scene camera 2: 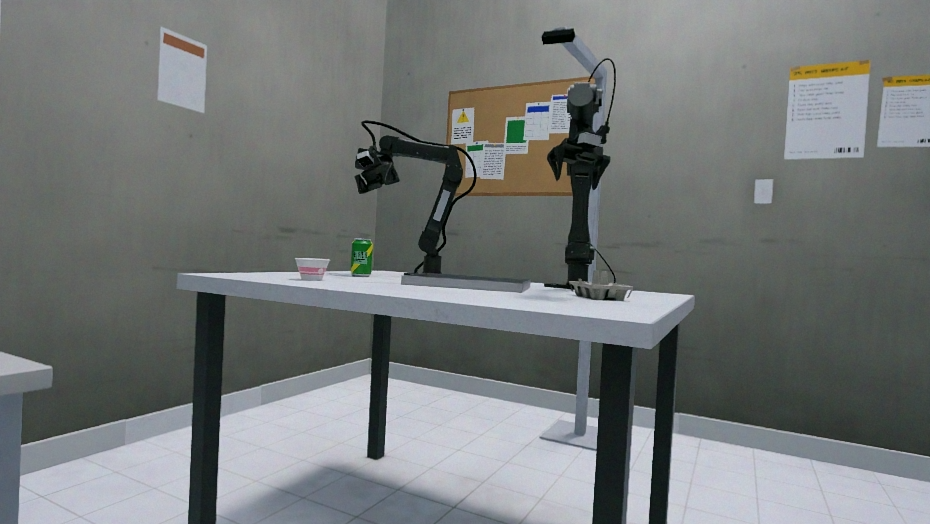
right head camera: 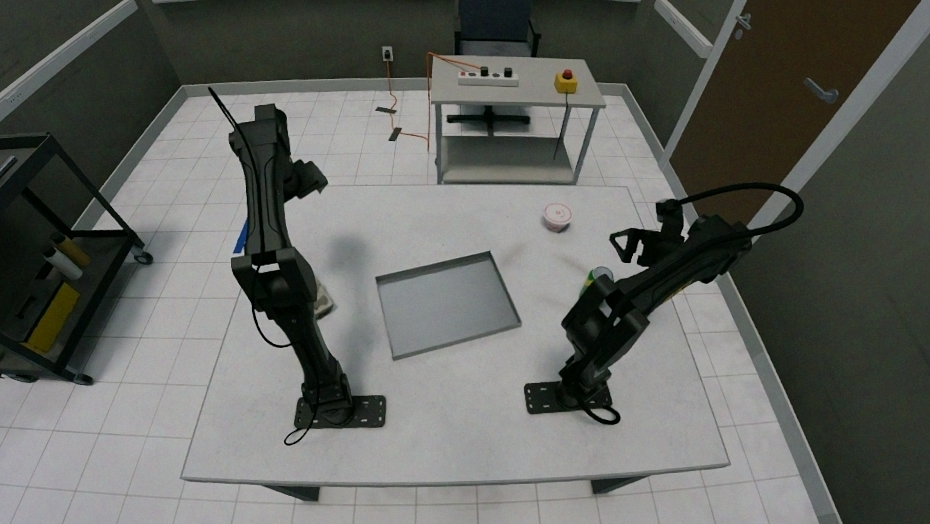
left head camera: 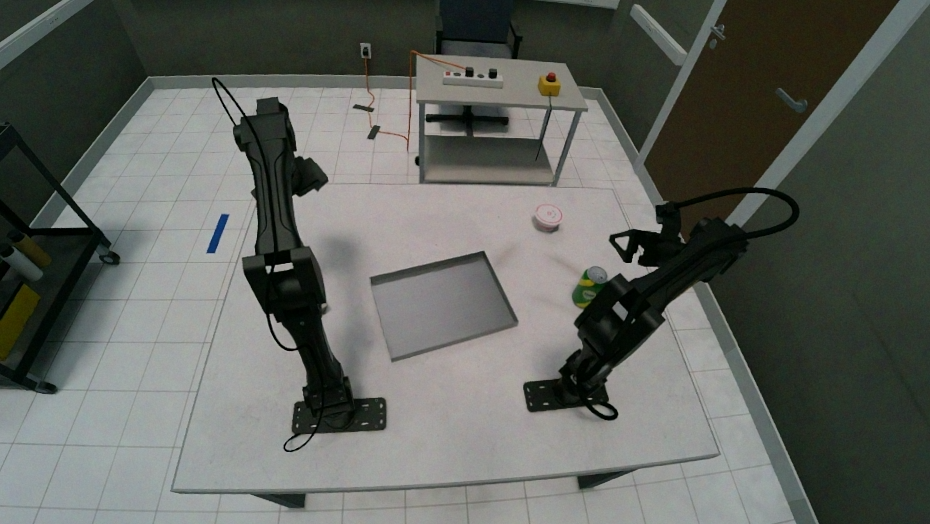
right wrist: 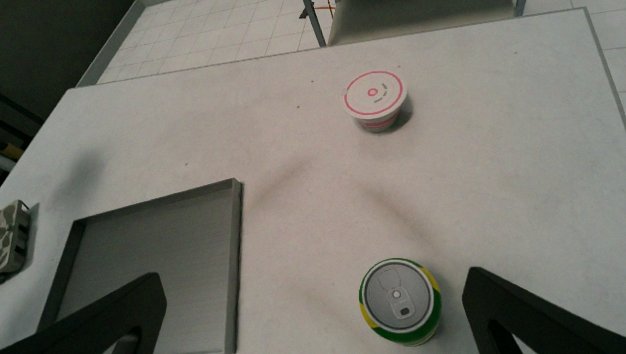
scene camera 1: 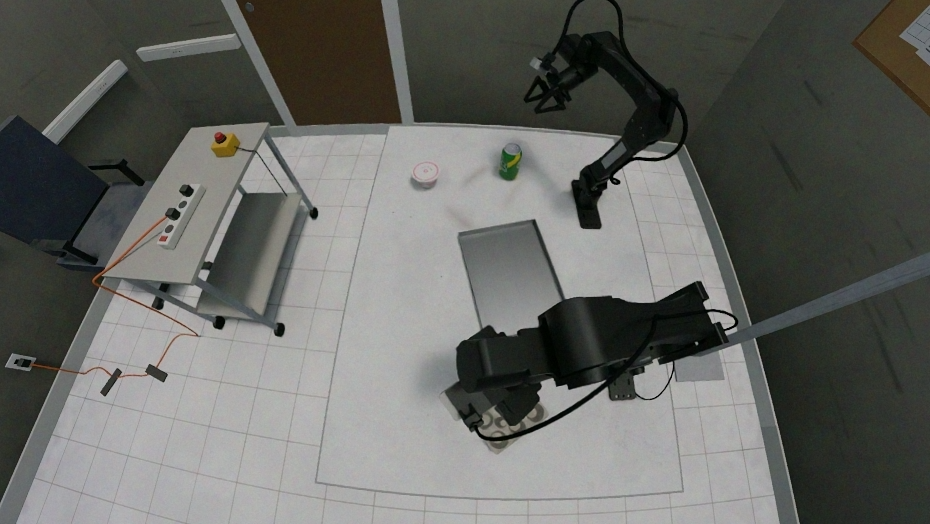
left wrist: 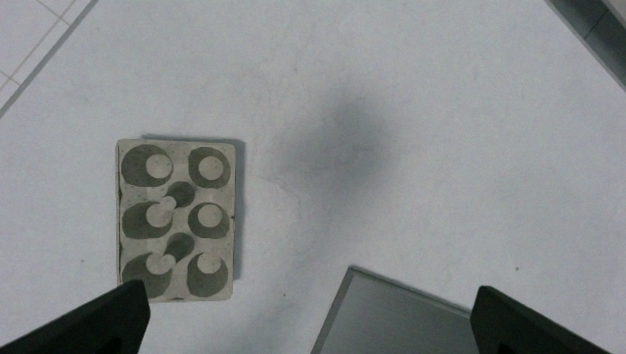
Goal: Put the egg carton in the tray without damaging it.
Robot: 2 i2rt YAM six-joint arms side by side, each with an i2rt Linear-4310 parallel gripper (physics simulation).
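Pixels of known places: left gripper, fingertip midpoint: [scene camera 2: 576, 184] [right head camera: 300, 203] [left head camera: 297, 201] [left wrist: 310, 298]; right gripper, fingertip midpoint: [scene camera 2: 372, 187] [right head camera: 626, 238] [left head camera: 624, 239] [right wrist: 314, 285] [scene camera 1: 529, 106]; left arm's base, origin of the base link: [right head camera: 340, 412] [left head camera: 340, 416] [scene camera 1: 617, 362]; right arm's base, origin of the base link: [right head camera: 567, 396] [left head camera: 565, 393] [scene camera 1: 585, 204].
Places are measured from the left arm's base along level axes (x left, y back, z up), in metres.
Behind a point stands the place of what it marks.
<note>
The grey egg carton [right head camera: 323, 302] {y -0.286, x 0.076, z 0.011 m} [scene camera 2: 601, 291] {y -0.372, x 0.150, z 0.021 m} [left wrist: 180, 165] {y -0.344, x 0.162, z 0.023 m} lies flat on the table left of the tray in the left wrist view, cups facing up. The left arm partly covers it in the head views and scene camera 1. The shallow grey metal tray [left head camera: 442, 305] {y -0.271, x -0.245, z 0.003 m} [right head camera: 449, 305] {y -0.271, x -0.254, z 0.002 m} [scene camera 1: 514, 279] {y -0.272, x -0.237, z 0.003 m} [left wrist: 400, 320] {y -0.339, x -0.150, z 0.002 m} [right wrist: 165, 250] {y -0.319, x -0.270, z 0.003 m} lies empty. My left gripper [scene camera 2: 576, 179] {y -0.382, x 0.077, z 0.275 m} [left wrist: 310, 298] {y -0.382, x 0.077, z 0.275 m} is open and empty, pointing down high above the table near the carton. My right gripper [scene camera 1: 533, 104] {y -0.246, x -0.625, z 0.288 m} [right wrist: 314, 285] {y -0.246, x -0.625, z 0.288 m} is open and empty, raised at the right side of the table in the head views.
A green and yellow can [left head camera: 589, 286] {y -0.248, x -0.610, z 0.102 m} [scene camera 1: 510, 161] {y -0.277, x -0.601, z 0.096 m} [scene camera 2: 361, 257] {y -0.298, x -0.614, z 0.063 m} [right wrist: 400, 300] {y -0.267, x -0.637, z 0.122 m} stands on the table right of the tray in the left head view. A white and pink lidded cup [left head camera: 547, 217] {y -0.530, x -0.578, z 0.057 m} [right head camera: 557, 216] {y -0.531, x -0.583, z 0.057 m} [scene camera 1: 425, 174] {y -0.546, x -0.573, z 0.057 m} [right wrist: 375, 97] {y -0.536, x -0.593, z 0.057 m} stands farther back.
</note>
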